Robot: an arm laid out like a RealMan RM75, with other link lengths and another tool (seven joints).
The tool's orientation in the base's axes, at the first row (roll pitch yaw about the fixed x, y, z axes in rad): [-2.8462 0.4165 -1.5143]
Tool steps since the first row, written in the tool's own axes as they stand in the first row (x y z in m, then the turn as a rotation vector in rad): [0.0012 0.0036 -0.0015 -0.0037 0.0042 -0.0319]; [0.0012 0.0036 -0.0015 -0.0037 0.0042 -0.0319]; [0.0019 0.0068 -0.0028 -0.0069 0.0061 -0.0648]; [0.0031 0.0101 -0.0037 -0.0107 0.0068 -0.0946]
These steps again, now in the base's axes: [-0.0038 -0.0015 -0.0001 -0.0128 -0.0092 0.0283]; [-0.0038 -0.0015 -0.0001 -0.0128 -0.0092 0.0283]; [-0.0072 -0.0024 -0.0001 -0.0236 -0.0194 0.0579]; [-0.0105 -0.0037 -0.0007 -0.0325 -0.0279 0.0853]
